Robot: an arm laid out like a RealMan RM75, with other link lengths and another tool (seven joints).
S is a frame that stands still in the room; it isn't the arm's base.
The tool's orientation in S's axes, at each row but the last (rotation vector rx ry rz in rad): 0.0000 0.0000 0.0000; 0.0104 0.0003 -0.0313; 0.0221 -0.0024 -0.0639; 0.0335 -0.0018 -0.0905; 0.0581 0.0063 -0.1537; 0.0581 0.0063 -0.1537; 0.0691 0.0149 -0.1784; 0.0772 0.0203 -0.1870; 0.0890 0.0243 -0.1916
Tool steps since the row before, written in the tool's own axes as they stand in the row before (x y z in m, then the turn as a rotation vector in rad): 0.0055 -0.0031 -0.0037 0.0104 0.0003 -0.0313; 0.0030 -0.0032 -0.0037 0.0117 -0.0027 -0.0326; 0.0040 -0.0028 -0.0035 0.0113 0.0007 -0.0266; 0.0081 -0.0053 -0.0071 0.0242 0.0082 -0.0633; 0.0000 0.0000 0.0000 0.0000 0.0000 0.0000; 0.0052 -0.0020 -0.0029 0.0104 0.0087 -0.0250; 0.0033 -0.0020 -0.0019 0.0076 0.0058 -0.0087; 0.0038 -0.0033 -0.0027 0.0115 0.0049 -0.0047; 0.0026 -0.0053 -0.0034 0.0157 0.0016 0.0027
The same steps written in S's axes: 0.0055 -0.0031 -0.0037 0.0104 0.0003 -0.0313; 0.0029 -0.0033 -0.0037 0.0116 -0.0027 -0.0326; 0.0038 -0.0030 -0.0036 0.0114 0.0006 -0.0266; 0.0076 -0.0058 -0.0073 0.0251 0.0081 -0.0630; 0.0000 0.0000 0.0000 0.0000 0.0000 0.0000; 0.0048 -0.0026 -0.0031 0.0116 0.0085 -0.0246; 0.0029 -0.0024 -0.0021 0.0084 0.0050 -0.0084; 0.0031 -0.0037 -0.0030 0.0122 0.0030 -0.0046; 0.0015 -0.0054 -0.0039 0.0158 -0.0016 0.0023
